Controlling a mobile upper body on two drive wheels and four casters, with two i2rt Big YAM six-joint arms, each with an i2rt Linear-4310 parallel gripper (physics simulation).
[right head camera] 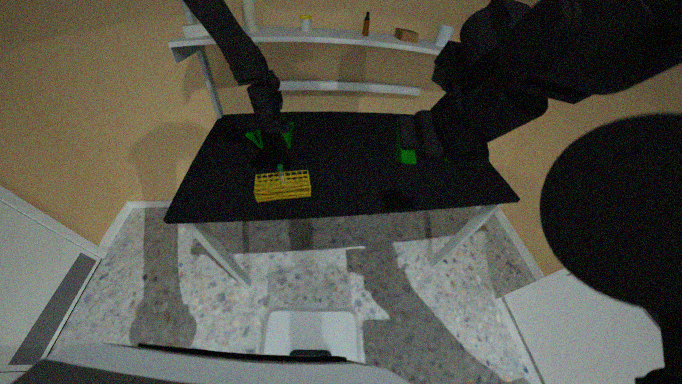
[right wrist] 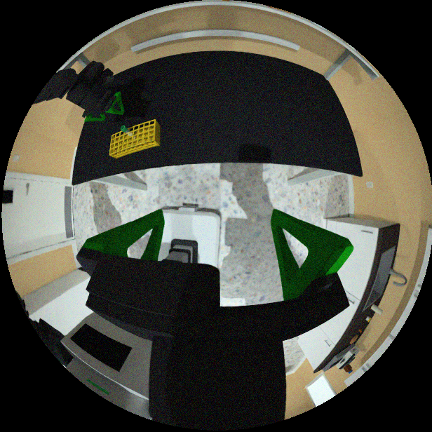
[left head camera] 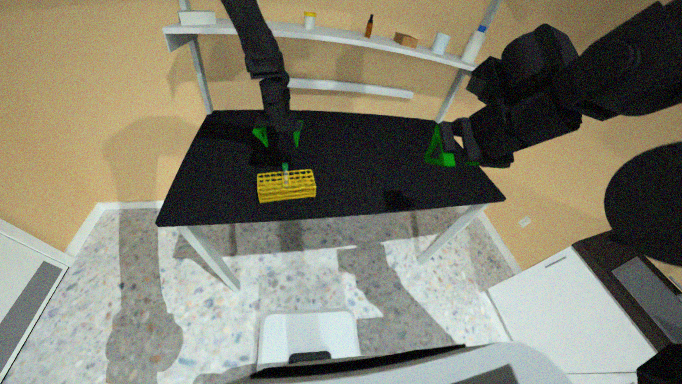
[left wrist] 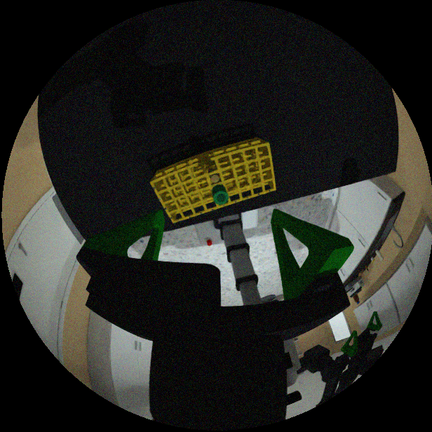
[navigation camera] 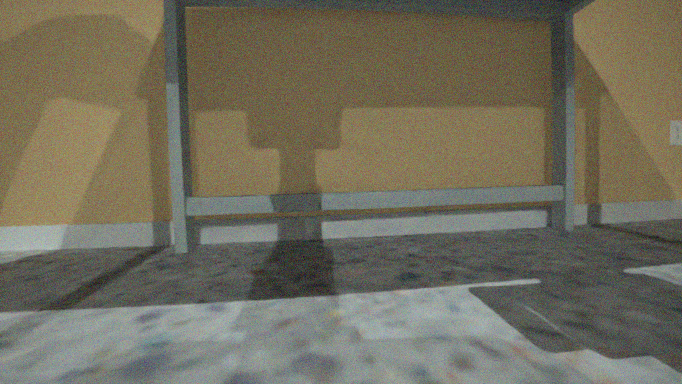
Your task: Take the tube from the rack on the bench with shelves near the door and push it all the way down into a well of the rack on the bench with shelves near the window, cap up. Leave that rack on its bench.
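Frame: origin at the left arm's base, x ahead, y left, z up, level; centimetres.
Seen in the pictures: left gripper, fingertip midpoint: [right head camera: 275, 147] [left head camera: 282, 146]; right gripper, fingertip midpoint: [right head camera: 421, 157] [left head camera: 446, 159].
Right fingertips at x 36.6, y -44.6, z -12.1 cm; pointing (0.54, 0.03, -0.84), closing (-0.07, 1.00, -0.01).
Note:
Pixels of each thing's top centre, then the offset from my right fingertips to it. "spot": a spot on its surface instead. Level surfaces: height alone.
- yellow rack, middle of its top: [left head camera: 286, 180] [right head camera: 282, 180] dx +24.1, dy +32.2, dz -31.8 cm
- black bench top, its level: dz -37.5 cm
- clear tube with a green cap, middle of its top: [left head camera: 285, 164] [right head camera: 279, 165] dx +25.1, dy +32.4, dz -25.5 cm
- shelf, surface spot: [left head camera: 340, 41] spot: dx +60.3, dy +15.7, dz +6.9 cm
- yellow-lidded jar, surface spot: [left head camera: 309, 21] spot: dx +72.5, dy +27.9, dz +11.1 cm
- brown bottle, surface spot: [left head camera: 369, 27] spot: dx +74.9, dy +2.5, dz +12.4 cm
- cardboard box, surface spot: [left head camera: 405, 40] spot: dx +74.5, dy -14.9, dz +10.5 cm
- light blue cup, surface spot: [left head camera: 440, 43] spot: dx +77.8, dy -34.2, dz +13.0 cm
A yellow rack [left head camera: 287, 194] [right head camera: 282, 192] [left wrist: 271, 165] [right wrist: 157, 134] stands on the black bench top [left head camera: 360, 155] [right head camera: 350, 150] [left wrist: 320, 110] [right wrist: 225, 110]. A clear tube with a green cap [left head camera: 285, 166] [right head camera: 280, 168] [left wrist: 220, 196] [right wrist: 125, 129] stands in it, cap up. My left gripper [left head camera: 278, 141] [right head camera: 271, 141] [left wrist: 217, 214] [right wrist: 113, 115] is open and empty, above the bench and behind the rack in the head views. The tube's cap shows between its spread fingers in the left wrist view, apart from both. My right gripper [right wrist: 217, 214] is open and empty, near the bench's right end. No second rack shows.
A shelf [left head camera: 340, 41] [right head camera: 345, 39] above the bench bears a yellow-lidded jar [left head camera: 309, 21], a brown bottle [left head camera: 369, 27], a cardboard box [left head camera: 405, 40] and a light blue cup [left head camera: 440, 43]. White cabinets [left head camera: 565, 310] stand at the right. Bench legs [navigation camera: 178, 150] [navigation camera: 569, 125] show in the navigation view.

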